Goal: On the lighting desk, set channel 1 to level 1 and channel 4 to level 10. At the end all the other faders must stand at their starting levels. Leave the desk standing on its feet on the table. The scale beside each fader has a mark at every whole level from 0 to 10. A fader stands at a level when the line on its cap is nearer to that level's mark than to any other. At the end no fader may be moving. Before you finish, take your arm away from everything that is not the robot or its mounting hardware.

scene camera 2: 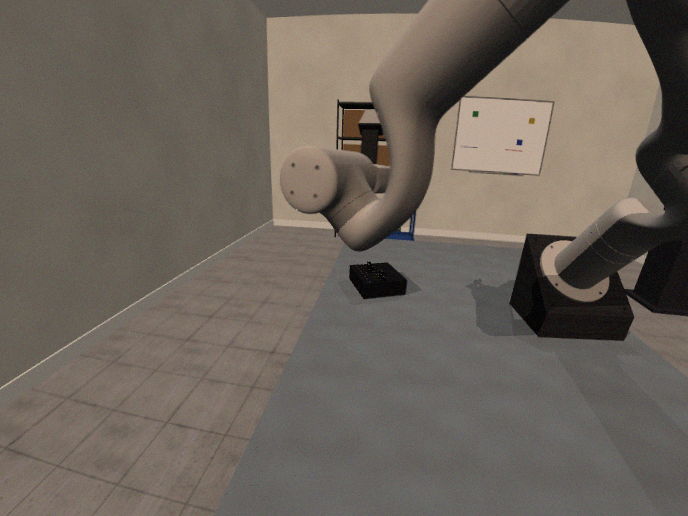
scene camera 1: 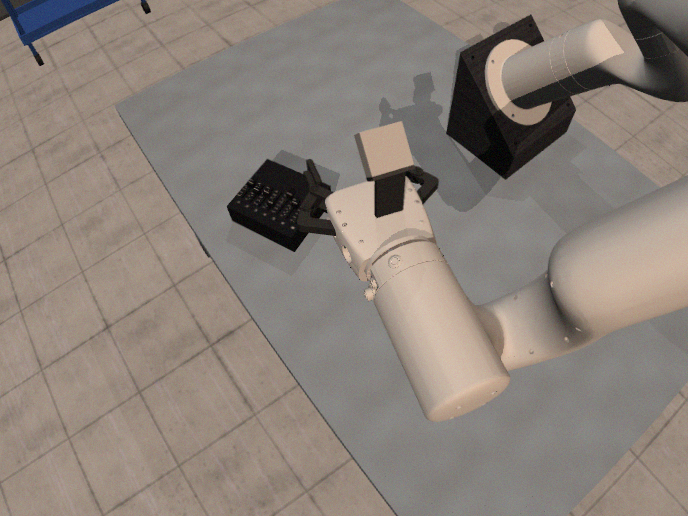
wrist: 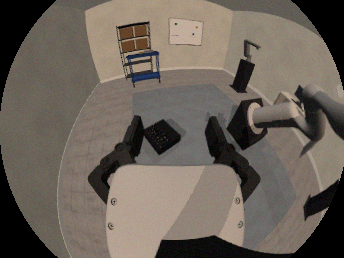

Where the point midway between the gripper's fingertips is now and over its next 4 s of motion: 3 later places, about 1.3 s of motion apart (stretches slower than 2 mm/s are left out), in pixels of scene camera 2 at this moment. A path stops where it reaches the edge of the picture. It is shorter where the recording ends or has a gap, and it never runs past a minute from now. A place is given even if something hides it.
My gripper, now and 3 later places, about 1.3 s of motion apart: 382,176; 394,235; 374,239; 356,255
